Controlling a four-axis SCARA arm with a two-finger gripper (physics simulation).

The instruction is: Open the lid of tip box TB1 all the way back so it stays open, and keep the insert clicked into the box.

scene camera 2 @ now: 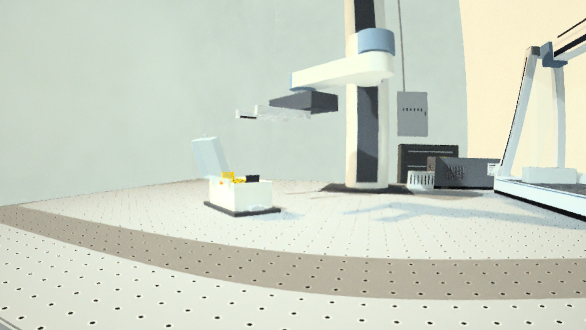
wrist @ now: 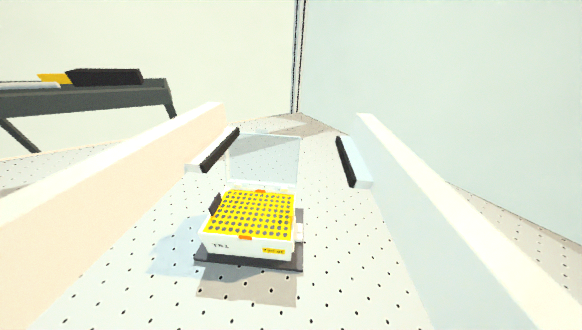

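Pixels of known places: gripper, fingertip midpoint: [scene camera 2: 245,112] [wrist: 287,123]; arm's base, link origin: [scene camera 2: 366,191].
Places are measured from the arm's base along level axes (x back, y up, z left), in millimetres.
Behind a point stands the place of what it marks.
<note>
Tip box TB1 [scene camera 2: 252,196] @(x -535, y 46, z -209 mm) [wrist: 245,250] @(x -464, y 40, z -226 mm) is white and stands upright on a dark base plate [scene camera 2: 240,212] @(x -571, y 21, z -219 mm) [wrist: 250,264] @(x -453, y 20, z -226 mm). Its clear lid [scene camera 2: 210,156] @(x -576, y 123, z -279 mm) [wrist: 265,160] @(x -550, y 112, z -303 mm) stands open at the hinge side, leaning back past upright. The yellow insert [wrist: 255,215] @(x -488, y 69, z -254 mm) with its grid of holes lies level in the box, with orange tabs at its front and back edges. Whether it is fully clicked in is too fine to tell. My gripper [scene camera 2: 246,116] @(x -435, y 223, z -268 mm) [wrist: 287,123] @(x -435, y 223, z -268 mm) is shut with nothing held; its two finger pads still stand apart. It hangs above the box, clear of the lid.
A black clip [scene camera 2: 252,178] @(x -532, y 81, z -211 mm) [wrist: 215,204] @(x -528, y 81, z -211 mm) is at the box's side. The arm's column [scene camera 2: 352,140] @(x -54, y 176, z -51 mm) stands behind to the right, with a white basket [scene camera 2: 421,180] @(x 44, y 41, z 202 mm) and a grey unit [scene camera 2: 472,172] @(x 35, y 75, z 395 mm) beyond. A dark rail [wrist: 85,102] shows at the left in the wrist view.
</note>
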